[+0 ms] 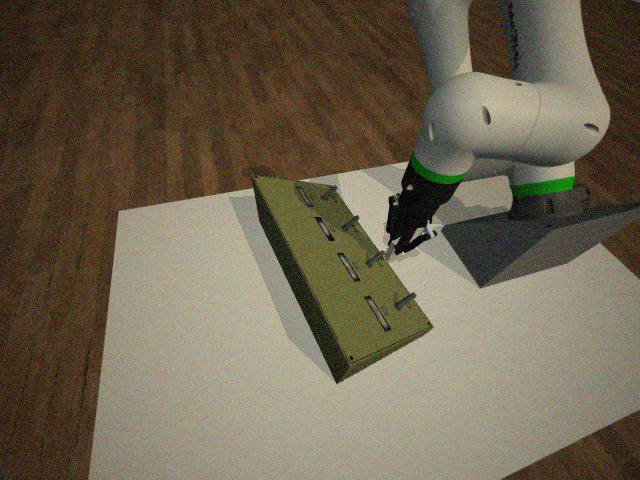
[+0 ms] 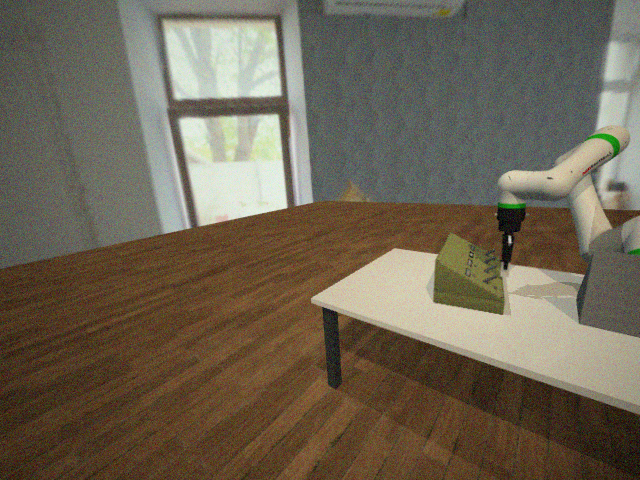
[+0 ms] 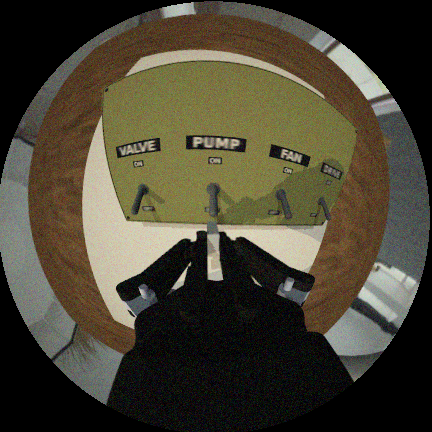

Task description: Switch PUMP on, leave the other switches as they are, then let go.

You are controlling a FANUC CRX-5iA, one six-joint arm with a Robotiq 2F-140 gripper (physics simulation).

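Where they show: gripper, fingertip midpoint: (image 1: 390, 256) (image 2: 504, 276) (image 3: 211, 229); arm's base, origin of the base link: (image 1: 542, 215).
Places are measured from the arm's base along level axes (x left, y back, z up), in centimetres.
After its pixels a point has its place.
Observation:
The olive sloped switch box (image 1: 305, 248) @(z 1.3, x -7.0, y -62.7 cm) (image 2: 454, 289) @(z -8.3, x 17.3, y -55.5 cm) (image 3: 215, 100) @(z -0.1, x -1.0, y -59.2 cm) carries a row of grey levers. The PUMP lever (image 1: 375, 258) @(z -4.2, x -2.9, y -46.3 cm) (image 3: 214, 201) @(z -3.7, x -3.3, y -45.8 cm) points down toward the panel's lower edge, away from its ON label. The VALVE lever (image 1: 405, 301) @(z -4.2, x 9.1, y -44.7 cm) (image 3: 139, 200) @(z -4.2, x 8.2, y -44.3 cm), FAN lever (image 1: 350, 223) @(z -4.3, x -14.6, y -47.9 cm) (image 3: 284, 204) @(z -4.0, x -14.6, y -47.4 cm) and DRIVE lever (image 1: 329, 192) @(z -4.2, x -26.6, y -49.3 cm) (image 3: 325, 208) @(z -4.2, x -26.5, y -49.1 cm) also point down, away from ON. My gripper (image 1: 391, 251) @(z -7.4, x -3.8, y -40.7 cm) (image 2: 505, 267) @(z -7.4, x -3.8, y -40.7 cm) (image 3: 211, 229) @(z -7.4, x -3.8, y -40.7 cm) is shut with nothing between its fingers. Its tips are just off the panel's lower edge, in line with PUMP and close to that lever's end; contact is unclear.
The box stands on a white table (image 1: 180, 361) @(z -15.8, x 2.9, y -94.3 cm) (image 2: 392, 310) @(z -15.8, x 32.7, y -74.8 cm). The grey arm pedestal (image 1: 516, 248) @(z 1.7, x 7.0, y -16.6 cm) (image 2: 610, 294) @(z -3.1, x 9.1, y -10.8 cm) stands on the table behind the gripper. The VALVE and FAN levers flank PUMP. The arm's shadow falls over the FAN and DRIVE side of the panel.

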